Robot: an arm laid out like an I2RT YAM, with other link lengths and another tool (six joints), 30 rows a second.
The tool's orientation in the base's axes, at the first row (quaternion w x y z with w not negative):
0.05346 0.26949 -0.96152 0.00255
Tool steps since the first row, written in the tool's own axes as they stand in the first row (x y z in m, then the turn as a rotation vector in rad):
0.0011 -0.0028 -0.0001 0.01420 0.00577 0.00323
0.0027 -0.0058 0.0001 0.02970 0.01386 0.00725
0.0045 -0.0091 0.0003 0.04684 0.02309 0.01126
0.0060 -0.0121 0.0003 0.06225 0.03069 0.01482
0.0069 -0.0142 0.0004 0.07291 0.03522 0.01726
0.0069 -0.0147 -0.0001 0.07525 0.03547 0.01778
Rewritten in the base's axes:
0.0005 -0.0030 0.0001 -0.01538 -0.00253 -0.00159
0.0007 -0.0064 0.0000 -0.03314 -0.00378 -0.00378
0.0009 -0.0101 0.0000 -0.05288 -0.00491 -0.00576
0.0011 -0.0135 0.0000 -0.07027 -0.00651 -0.00752
0.0015 -0.0157 0.0000 -0.08192 -0.00824 -0.00872
0.0018 -0.0161 0.0005 -0.08408 -0.00926 -0.00899

